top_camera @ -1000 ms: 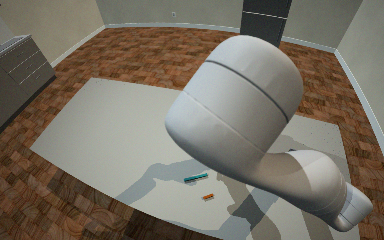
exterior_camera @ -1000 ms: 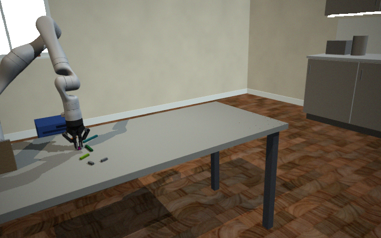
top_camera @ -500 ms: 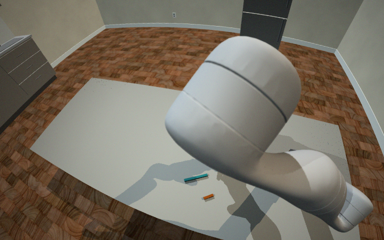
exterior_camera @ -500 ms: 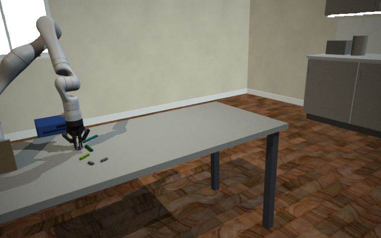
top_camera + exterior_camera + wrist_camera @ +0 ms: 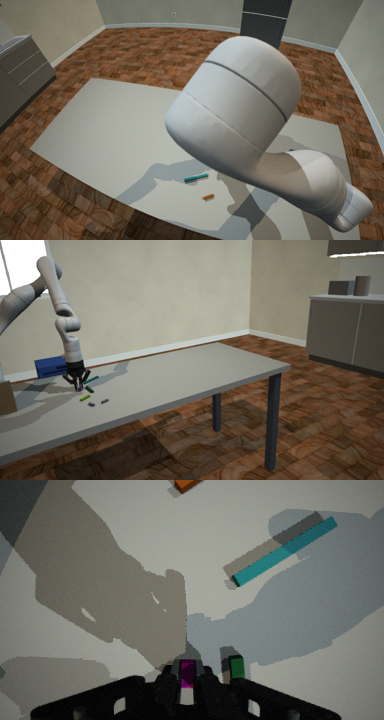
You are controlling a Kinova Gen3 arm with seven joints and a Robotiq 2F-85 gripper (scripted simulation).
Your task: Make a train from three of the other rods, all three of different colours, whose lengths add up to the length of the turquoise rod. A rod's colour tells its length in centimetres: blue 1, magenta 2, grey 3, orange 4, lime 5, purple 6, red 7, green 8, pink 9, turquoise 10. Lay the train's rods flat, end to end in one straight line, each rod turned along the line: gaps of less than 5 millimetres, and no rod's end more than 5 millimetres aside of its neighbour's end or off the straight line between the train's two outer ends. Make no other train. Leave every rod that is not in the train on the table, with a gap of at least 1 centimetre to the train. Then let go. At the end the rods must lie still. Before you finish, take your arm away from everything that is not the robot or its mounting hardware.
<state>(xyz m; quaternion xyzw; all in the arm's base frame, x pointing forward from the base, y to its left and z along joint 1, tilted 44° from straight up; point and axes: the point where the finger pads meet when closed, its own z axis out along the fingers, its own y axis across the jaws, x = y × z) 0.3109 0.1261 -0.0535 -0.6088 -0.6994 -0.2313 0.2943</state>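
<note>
My hand is 10 mm above the magenta rod. The rest, counted from my hand: turquoise rod (70 mm ahead, 110 mm to the left, 10 mm below); then lime rod (10 mm ahead, 110 mm to the right, 10 mm below); then green rod (50 mm ahead, 20 mm to the right, 10 mm below).
</note>
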